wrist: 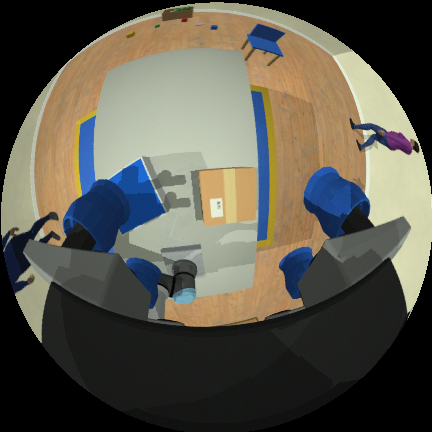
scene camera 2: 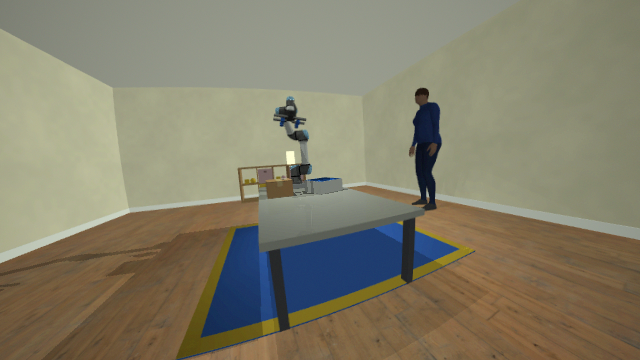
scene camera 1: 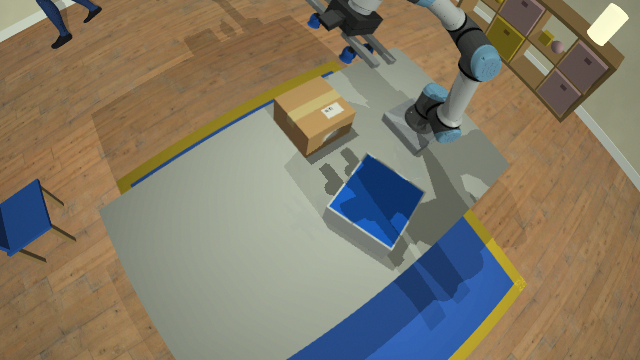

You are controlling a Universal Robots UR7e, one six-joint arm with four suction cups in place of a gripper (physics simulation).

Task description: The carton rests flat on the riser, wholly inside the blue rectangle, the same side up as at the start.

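A brown carton point(scene camera 1: 314, 107) point(scene camera 2: 279, 188) point(wrist: 242, 192) with a tape strip and a white label on top stands flat on the grey table, near its edge. The pale grey riser point(scene camera 1: 354, 234) point(scene camera 2: 327, 187) stands apart from it on the table. The blue rectangle point(scene camera 1: 387, 182) point(wrist: 140, 192) covers most of its top inside a thin white rim. It has no carton on it, and shadows of the arm fall across it. My gripper point(scene camera 1: 341, 35) point(scene camera 2: 290, 122) point(wrist: 218, 241) is open, its blue suction cups high above the table and touching nothing. In the wrist view one cup hides part of the riser.
The grey table point(scene camera 1: 210, 240) point(scene camera 2: 330, 215) point(wrist: 170, 95) stands on a blue mat with a yellow border. The arm's grey base plate is close to the carton and riser. A shelf unit point(scene camera 1: 619, 59), a chair point(scene camera 1: 25, 217) point(wrist: 265, 46) and a person in blue point(scene camera 2: 427, 125) stand away from the table.
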